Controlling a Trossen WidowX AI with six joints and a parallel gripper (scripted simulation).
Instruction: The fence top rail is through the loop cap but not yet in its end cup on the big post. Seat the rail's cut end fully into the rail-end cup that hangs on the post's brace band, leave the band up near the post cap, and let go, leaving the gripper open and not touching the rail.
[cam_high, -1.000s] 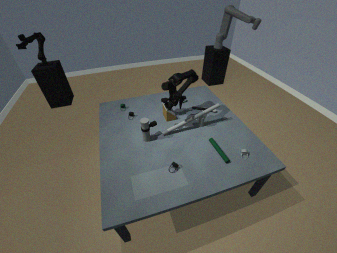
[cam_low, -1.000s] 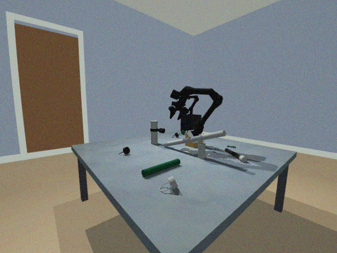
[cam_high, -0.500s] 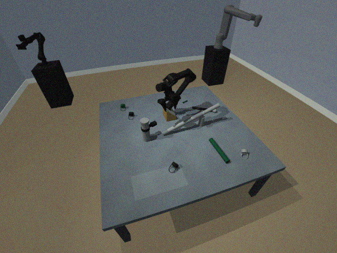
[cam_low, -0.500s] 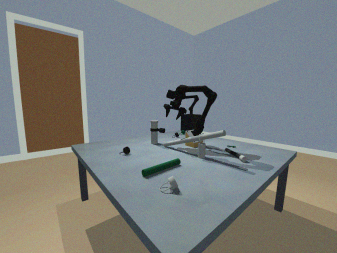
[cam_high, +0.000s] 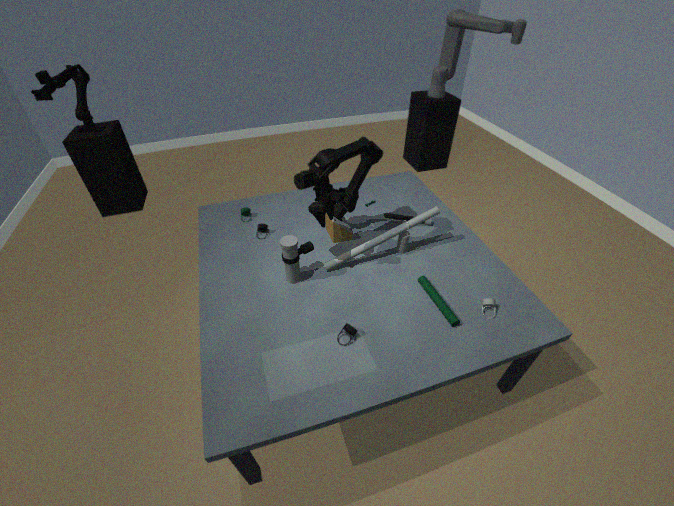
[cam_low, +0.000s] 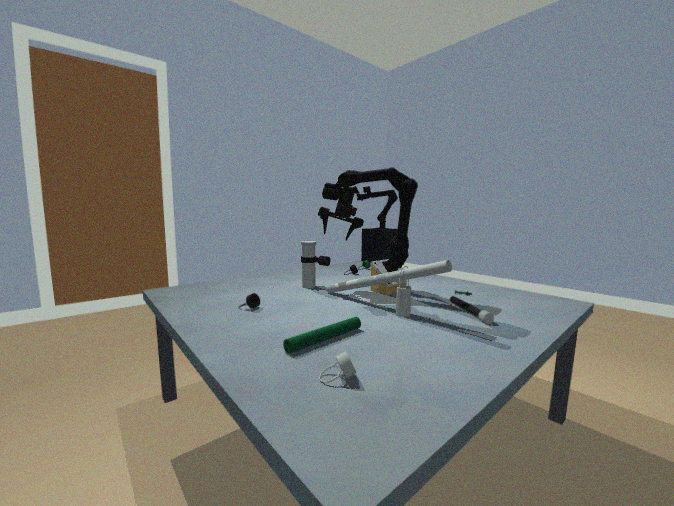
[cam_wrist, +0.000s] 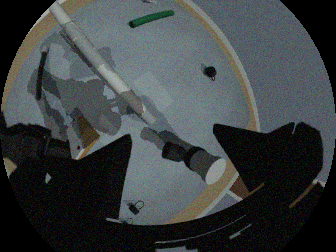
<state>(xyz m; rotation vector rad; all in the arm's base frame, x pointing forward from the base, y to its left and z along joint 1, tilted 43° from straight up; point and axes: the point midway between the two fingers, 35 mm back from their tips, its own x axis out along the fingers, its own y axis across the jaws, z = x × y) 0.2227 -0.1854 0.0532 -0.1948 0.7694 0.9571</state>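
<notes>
The black rail-end cup is 110 mm below my gripper tip and 100 mm to the right of it. From my gripper tip the other things lie so: green tube: 350 mm to the left, 320 mm ahead, 220 mm below; short line post: 350 mm to the left, 130 mm below, 10 mm behind; band fitting: 510 mm to the left, 420 mm ahead, 220 mm below.
</notes>
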